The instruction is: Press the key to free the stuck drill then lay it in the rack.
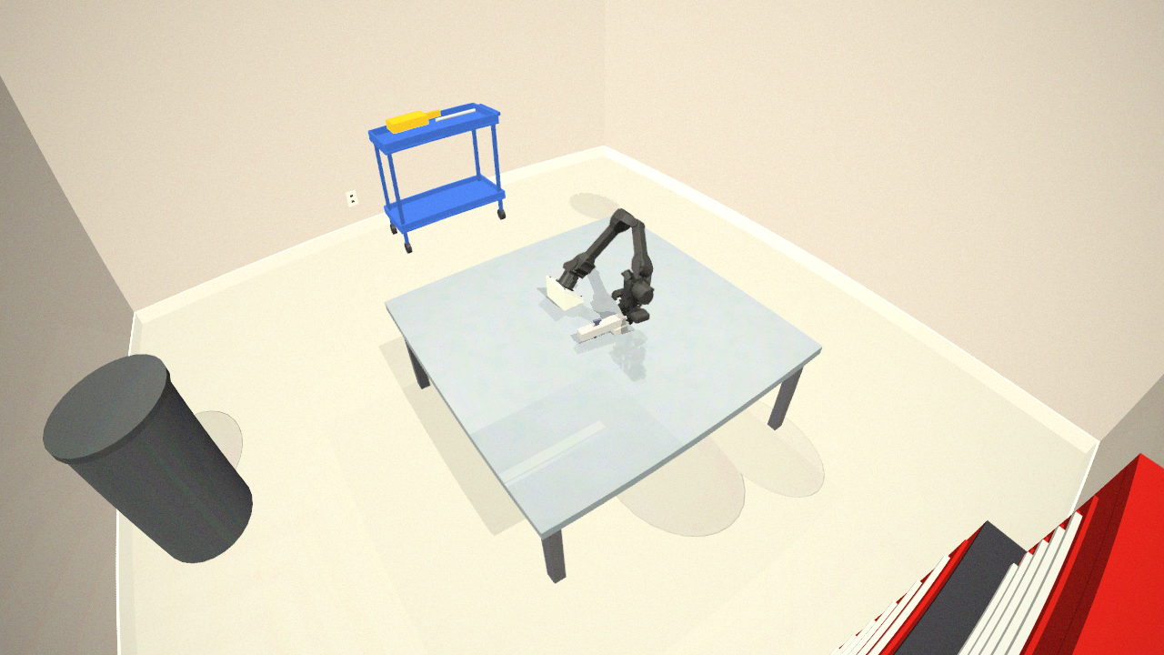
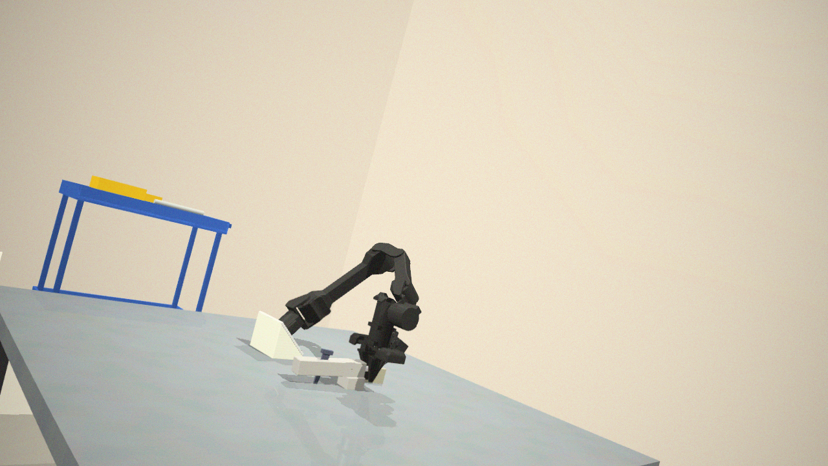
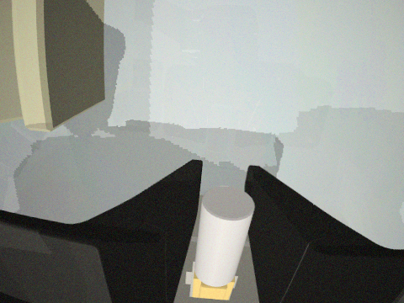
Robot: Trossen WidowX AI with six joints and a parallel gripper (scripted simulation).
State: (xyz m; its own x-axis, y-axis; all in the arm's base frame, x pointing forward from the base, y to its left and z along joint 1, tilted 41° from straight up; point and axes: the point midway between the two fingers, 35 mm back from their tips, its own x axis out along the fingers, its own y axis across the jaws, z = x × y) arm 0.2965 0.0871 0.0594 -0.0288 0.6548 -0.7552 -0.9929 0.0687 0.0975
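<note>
Right now my gripper tip is 50 mm to the left of the drill, 30 mm below it and 10 mm past it. Also, from my gripper tip: dark blue key: 140 mm to the right, 30 mm above, 20 mm behind; then rack: 70 mm behind, 60 mm to the left.
</note>
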